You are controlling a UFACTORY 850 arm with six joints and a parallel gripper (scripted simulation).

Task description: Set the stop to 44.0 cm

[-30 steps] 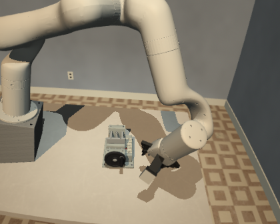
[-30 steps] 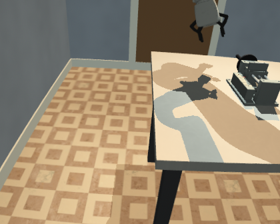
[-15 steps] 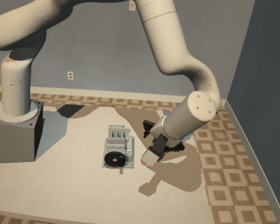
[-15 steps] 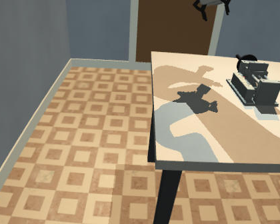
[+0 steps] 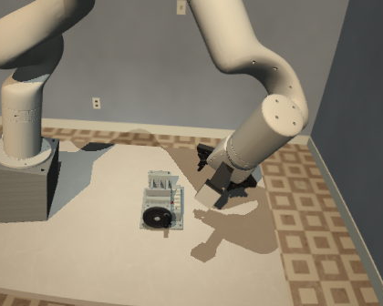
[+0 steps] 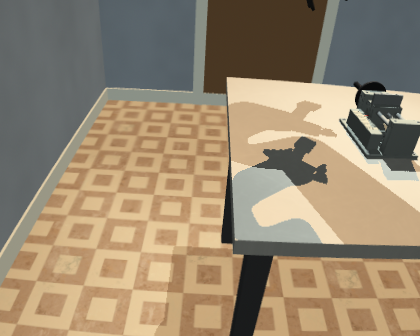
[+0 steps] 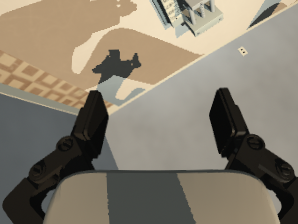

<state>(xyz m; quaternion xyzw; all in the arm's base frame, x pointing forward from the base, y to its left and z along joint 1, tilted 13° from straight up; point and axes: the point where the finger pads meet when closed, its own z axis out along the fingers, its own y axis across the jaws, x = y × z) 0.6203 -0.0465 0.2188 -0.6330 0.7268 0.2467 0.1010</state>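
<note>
My hand is 220 mm above the handwheel handle, 140 mm past it and 10 mm to the right of it. Also, from my hand: black handwheel: 230 mm below, 150 mm behind, 20 mm to the left.
</note>
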